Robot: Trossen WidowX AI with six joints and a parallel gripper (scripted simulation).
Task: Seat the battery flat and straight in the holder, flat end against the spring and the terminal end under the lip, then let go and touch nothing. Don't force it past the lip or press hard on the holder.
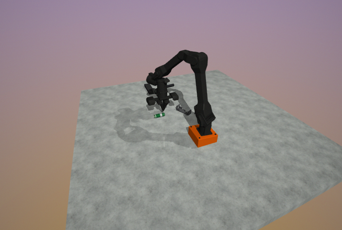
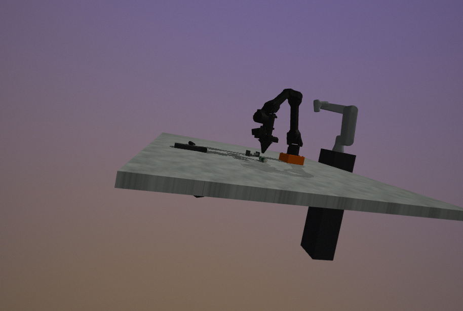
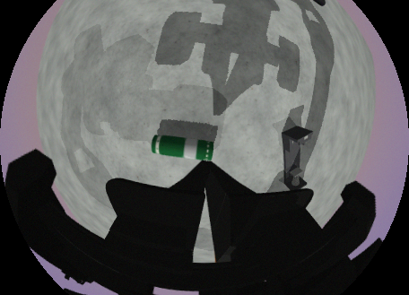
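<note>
Right now my gripper tip is 2 cm to the right of the battery and 3 cm above it. The rest, counted from my gripper tip: screwdriver 37 cm ahead, 11 cm to the right, 3 cm below.
</note>
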